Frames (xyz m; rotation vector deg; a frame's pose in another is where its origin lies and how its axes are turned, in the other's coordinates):
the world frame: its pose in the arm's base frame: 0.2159 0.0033 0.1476 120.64 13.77 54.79
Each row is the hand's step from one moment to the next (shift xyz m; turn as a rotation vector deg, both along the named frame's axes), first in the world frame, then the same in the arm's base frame.
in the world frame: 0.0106 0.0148 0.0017 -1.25 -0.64 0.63
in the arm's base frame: 0.0065 -0.0060 0.0160 -0.34 -0.52 -1.41
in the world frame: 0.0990 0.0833 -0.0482 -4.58 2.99 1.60
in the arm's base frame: 0.0233 0.0181 0.1349 -2.49 -5.03 -0.98
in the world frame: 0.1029 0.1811 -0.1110 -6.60 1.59 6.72
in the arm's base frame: -0.0320 -0.0084 0.2337 -0.10 -8.03 -5.17
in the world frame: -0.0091 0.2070 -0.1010 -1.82 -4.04 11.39
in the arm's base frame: -0.1067 -0.0827 0.1868 7.31 -4.84 -8.51
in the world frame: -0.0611 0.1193 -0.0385 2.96 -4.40 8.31
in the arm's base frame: -0.0866 -0.0848 0.0689 8.53 -0.60 -4.91
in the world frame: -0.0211 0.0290 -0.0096 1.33 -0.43 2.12
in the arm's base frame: -0.0256 -0.0233 0.0134 2.48 -0.35 -0.43
